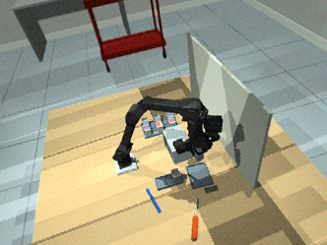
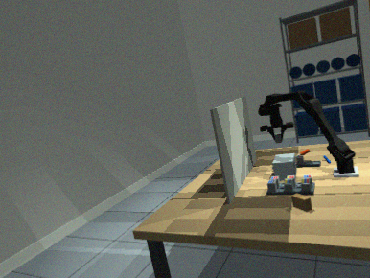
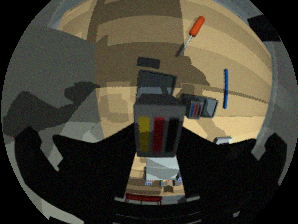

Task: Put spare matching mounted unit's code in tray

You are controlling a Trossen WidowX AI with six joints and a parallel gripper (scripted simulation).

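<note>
My gripper tip is now 15 cm above the dark grey tray and 1 cm to the left of it. Round my gripper tip: mounted unit 19 cm to the left, 11 cm below, 4 cm behind; tall grey panel 19 cm ahead, 18 cm to the left, 7 cm above; blue pen 24 cm behind, 15 cm below, 5 cm to the right.
</note>
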